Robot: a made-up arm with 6 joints. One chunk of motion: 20 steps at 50 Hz.
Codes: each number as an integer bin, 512 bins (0 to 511) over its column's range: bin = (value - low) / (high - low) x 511, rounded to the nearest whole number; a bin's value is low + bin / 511 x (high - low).
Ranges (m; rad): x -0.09..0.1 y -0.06..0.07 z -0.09..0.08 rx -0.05..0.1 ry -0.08..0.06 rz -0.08..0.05
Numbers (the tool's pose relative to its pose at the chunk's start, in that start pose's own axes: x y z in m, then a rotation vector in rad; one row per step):
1: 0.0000 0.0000 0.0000 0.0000 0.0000 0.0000
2: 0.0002 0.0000 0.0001 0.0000 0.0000 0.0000
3: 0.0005 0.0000 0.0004 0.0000 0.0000 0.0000
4: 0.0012 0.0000 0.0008 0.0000 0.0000 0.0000
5: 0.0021 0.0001 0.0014 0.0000 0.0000 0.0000
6: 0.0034 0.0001 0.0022 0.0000 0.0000 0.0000
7: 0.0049 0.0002 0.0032 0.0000 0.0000 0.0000
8: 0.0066 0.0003 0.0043 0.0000 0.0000 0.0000
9: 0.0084 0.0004 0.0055 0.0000 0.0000 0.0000
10: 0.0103 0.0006 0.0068 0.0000 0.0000 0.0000
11: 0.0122 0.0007 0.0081 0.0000 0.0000 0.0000
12: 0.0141 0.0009 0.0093 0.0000 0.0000 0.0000
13: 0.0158 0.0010 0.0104 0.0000 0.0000 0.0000
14: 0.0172 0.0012 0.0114 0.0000 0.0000 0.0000
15: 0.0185 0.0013 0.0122 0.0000 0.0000 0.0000
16: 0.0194 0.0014 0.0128 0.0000 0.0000 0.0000
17: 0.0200 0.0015 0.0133 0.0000 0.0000 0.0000
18: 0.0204 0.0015 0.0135 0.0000 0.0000 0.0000
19: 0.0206 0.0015 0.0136 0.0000 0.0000 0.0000
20: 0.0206 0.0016 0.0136 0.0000 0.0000 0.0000
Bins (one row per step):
1: 242 236 271 170 292 314
2: 243 236 271 170 292 314
3: 243 236 272 170 292 314
4: 245 236 273 170 292 314
5: 248 236 275 170 292 314
6: 251 236 277 170 292 314
7: 255 237 280 170 292 314
8: 260 237 283 170 292 314
9: 265 237 287 170 292 314
10: 270 238 291 170 292 314
11: 275 239 295 170 292 314
12: 280 239 298 170 292 314
13: 285 240 302 170 292 314
14: 288 241 305 170 292 314
15: 292 241 307 170 292 314
16: 294 241 309 170 292 314
17: 296 242 311 170 292 314
18: 297 242 311 170 292 314
19: 297 242 311 170 292 314
20: 297 242 311 170 292 314

